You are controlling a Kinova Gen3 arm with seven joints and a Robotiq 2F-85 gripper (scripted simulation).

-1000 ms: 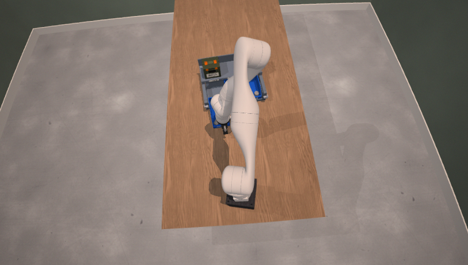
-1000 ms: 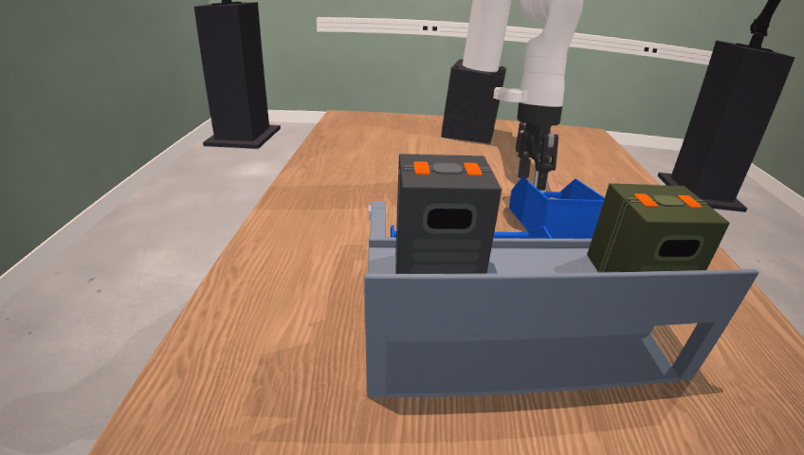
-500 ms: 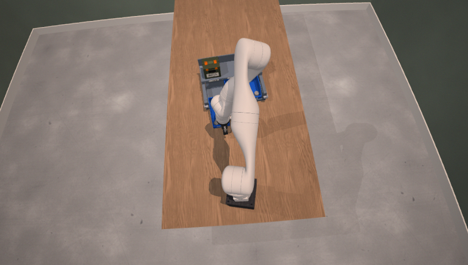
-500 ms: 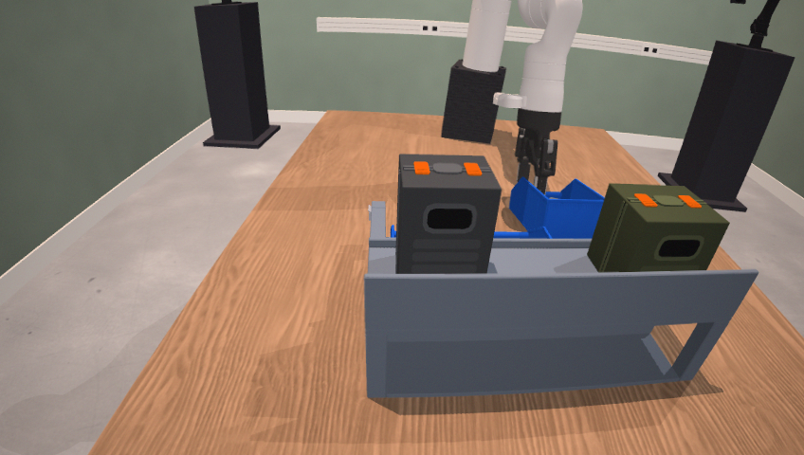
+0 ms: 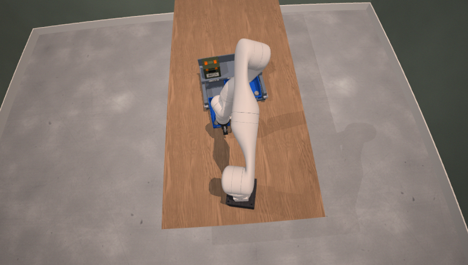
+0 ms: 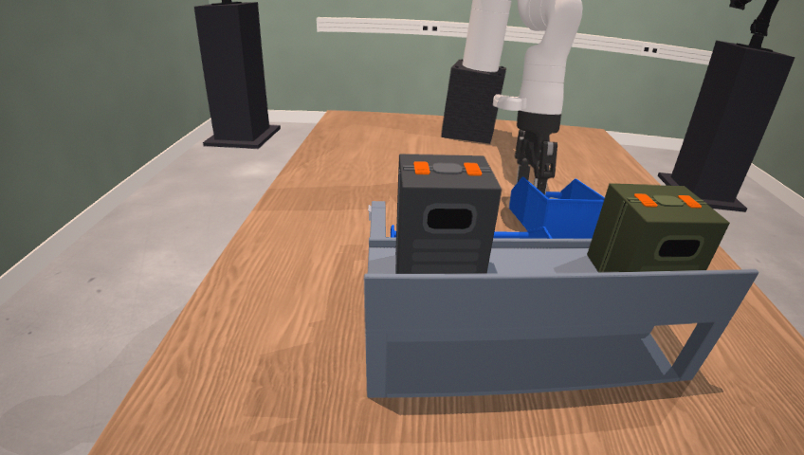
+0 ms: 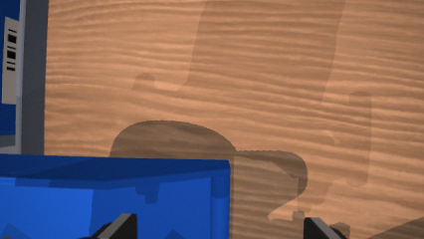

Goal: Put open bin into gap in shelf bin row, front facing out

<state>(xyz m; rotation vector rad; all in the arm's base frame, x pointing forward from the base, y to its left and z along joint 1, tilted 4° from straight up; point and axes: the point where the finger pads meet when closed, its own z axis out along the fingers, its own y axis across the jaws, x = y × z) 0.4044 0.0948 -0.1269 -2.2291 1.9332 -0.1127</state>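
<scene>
Right now the grey part is 13 cm ahead of my hand, 6 cm to the left of it and 1 cm below it. From my hand the other things lie so: grey shelf 27 cm ahead, 6 cm to the right, 3 cm above.
</scene>
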